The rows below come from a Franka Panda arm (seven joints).
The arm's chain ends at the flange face. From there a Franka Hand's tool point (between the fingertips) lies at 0.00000 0.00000 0.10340 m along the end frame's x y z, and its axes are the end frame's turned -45 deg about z.
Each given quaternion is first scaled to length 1.
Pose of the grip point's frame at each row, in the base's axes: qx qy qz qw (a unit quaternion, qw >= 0); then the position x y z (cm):
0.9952, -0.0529, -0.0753, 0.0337, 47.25, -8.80, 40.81
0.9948, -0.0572, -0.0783, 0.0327, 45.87, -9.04, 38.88
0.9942, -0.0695, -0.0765, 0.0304, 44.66, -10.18, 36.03
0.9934, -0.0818, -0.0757, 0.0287, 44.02, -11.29, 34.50
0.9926, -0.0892, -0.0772, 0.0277, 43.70, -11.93, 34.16
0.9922, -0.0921, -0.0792, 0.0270, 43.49, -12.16, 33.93
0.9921, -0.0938, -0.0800, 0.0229, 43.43, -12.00, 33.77
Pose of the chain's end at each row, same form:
0.8992, -0.4297, -0.0567, 0.0599, 48.84, -8.19, 51.01
0.8971, -0.4335, -0.0598, 0.0602, 47.52, -8.46, 49.07
0.8919, -0.4447, -0.0590, 0.0574, 46.28, -9.66, 46.23
0.8864, -0.4557, -0.0590, 0.0555, 45.62, -10.83, 44.70
0.8829, -0.4623, -0.0607, 0.0551, 45.34, -11.50, 44.36
0.8815, -0.4648, -0.0628, 0.0553, 45.17, -11.76, 44.13
0.8807, -0.4663, -0.0651, 0.0518, 45.12, -11.69, 43.97

